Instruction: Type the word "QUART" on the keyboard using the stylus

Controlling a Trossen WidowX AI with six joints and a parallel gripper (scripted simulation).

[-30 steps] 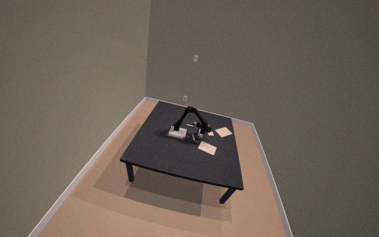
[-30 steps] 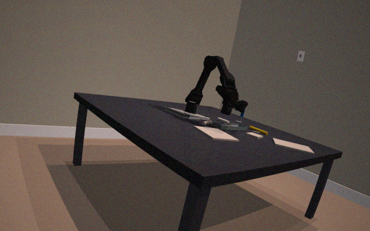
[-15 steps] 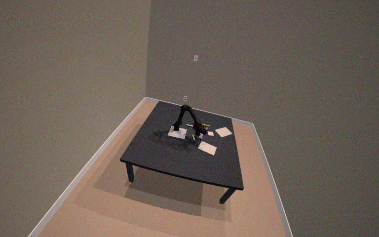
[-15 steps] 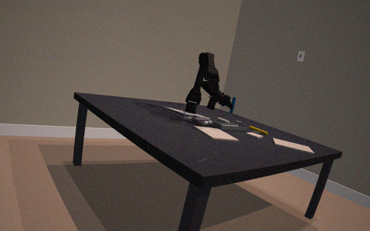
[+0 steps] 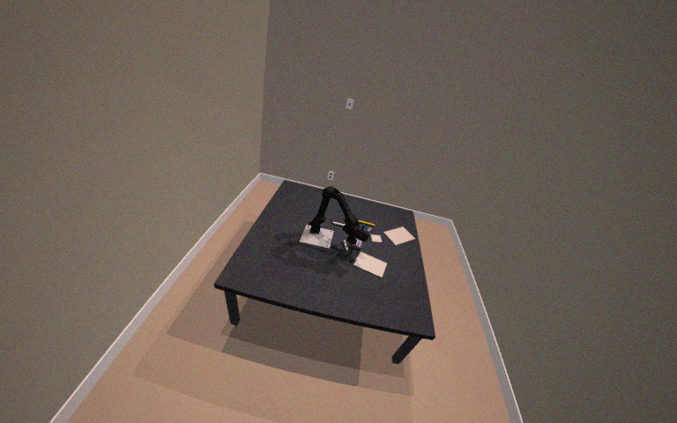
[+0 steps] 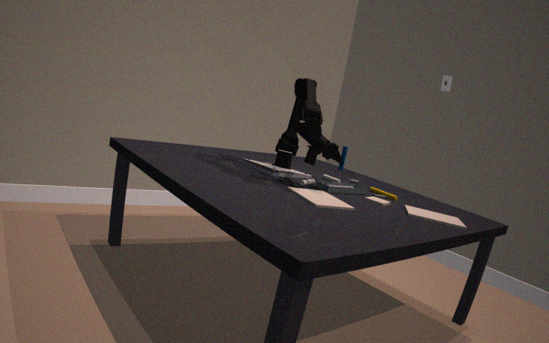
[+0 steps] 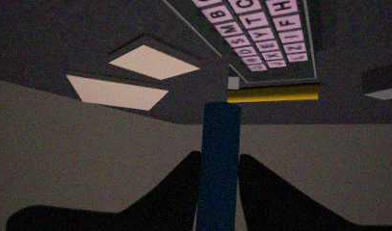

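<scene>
The white block is 15 cm ahead of my gripper tip, 7 cm to the left of it and 11 cm below it. From my gripper tip the other things lie so: blue stylus (1 cm below); yellow cylinder (9 cm ahead, 24 cm to the left, 10 cm below); grey stylus tip (5 cm below).
</scene>
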